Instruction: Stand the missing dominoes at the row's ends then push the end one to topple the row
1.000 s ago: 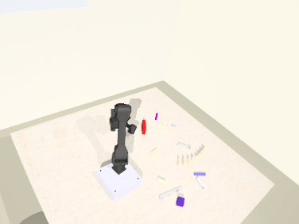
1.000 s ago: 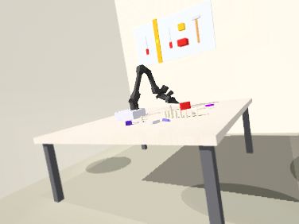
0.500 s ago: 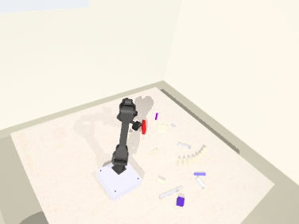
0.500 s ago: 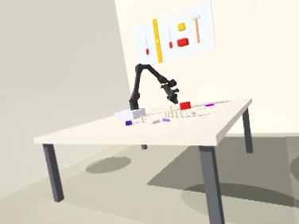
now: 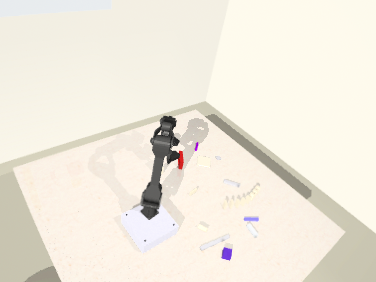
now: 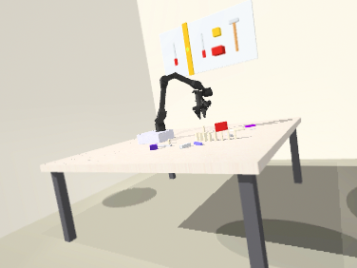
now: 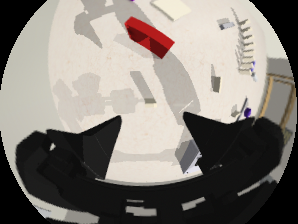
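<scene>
My gripper tip is 140 mm short of the red block, 10 mm to the left of it and 70 mm above it. Round my gripper tip: flat cream block: 270 mm ahead, 100 mm to the right, 100 mm below; then purple cube: 120 mm behind, 570 mm to the right, 90 mm below; then grey bar: 110 mm behind, 490 mm to the right, 100 mm below.
</scene>
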